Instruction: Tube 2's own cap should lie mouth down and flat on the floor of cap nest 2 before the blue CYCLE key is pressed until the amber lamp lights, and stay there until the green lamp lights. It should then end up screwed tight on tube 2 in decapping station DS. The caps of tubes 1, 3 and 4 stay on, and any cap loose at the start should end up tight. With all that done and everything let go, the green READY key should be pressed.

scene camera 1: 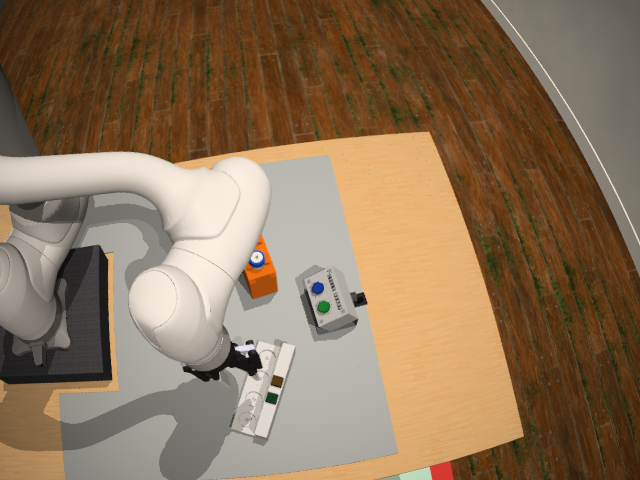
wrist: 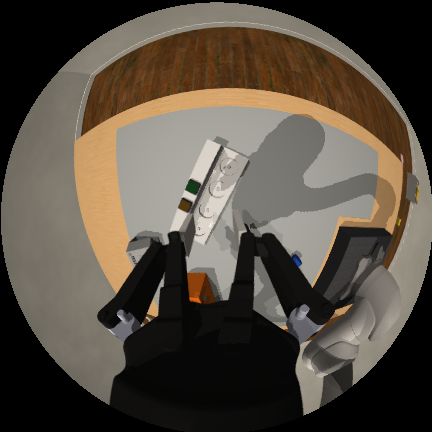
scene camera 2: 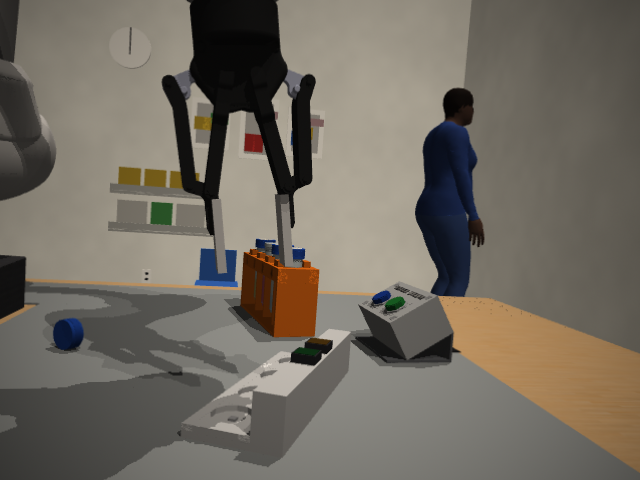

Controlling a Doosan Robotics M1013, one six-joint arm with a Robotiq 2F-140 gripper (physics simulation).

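Frame: origin at the arm's base, x ahead, y left, z up, level; millimetres.
Where they show: gripper, fingertip midpoint: point(scene camera 1: 241, 377) point(wrist: 213, 220) point(scene camera 2: 254, 267); arm's base, link origin: point(scene camera 1: 40, 318) point(wrist: 362, 274).
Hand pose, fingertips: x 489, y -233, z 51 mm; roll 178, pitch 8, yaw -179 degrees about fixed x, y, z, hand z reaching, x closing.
Each offset is from my fingertips to the top centre of the thing. "spot": to the spot under its first point.
A blue cap {88 mm down, 188 mm back, 162 mm left} point(scene camera 2: 68, 333) point(wrist: 297, 260) stands on its edge on the grey mat, away from the white nest block {69 mm down, 32 mm ahead, 4 mm right} point(scene camera 1: 283, 360) point(scene camera 2: 268, 423) point(wrist: 205, 155); its number is not readable. The block's round nests look empty in the wrist view. Its amber lamp {69 mm down, 67 mm ahead, 0 mm left} point(scene camera 1: 277, 381) point(scene camera 2: 318, 342) point(wrist: 185, 205) and green lamp {69 mm down, 47 mm ahead, 35 mm right} point(scene camera 1: 271, 397) point(scene camera 2: 306, 353) point(wrist: 193, 186) look dark. My gripper point(scene camera 1: 240, 379) point(scene camera 2: 253, 268) point(wrist: 213, 220) is partly open and empty, above the block. The blue key point(scene camera 1: 317, 287) point(scene camera 2: 381, 296) and green key point(scene camera 1: 323, 306) point(scene camera 2: 395, 303) are on the grey key box. Station DS is not identifiable.
An orange rack {19 mm down, 75 mm ahead, 330 mm left} point(scene camera 1: 264, 286) point(scene camera 2: 295, 299) point(wrist: 199, 285) holds tubes with blue caps, partly hidden by the arm in scene camera 1. The grey key box {spot: 48 mm down, 222 mm ahead, 108 mm left} point(scene camera 1: 338, 315) point(scene camera 2: 423, 330) stands near the mat's edge. The dark arm base point(scene camera 1: 87, 315) point(wrist: 340, 255) is on the table.
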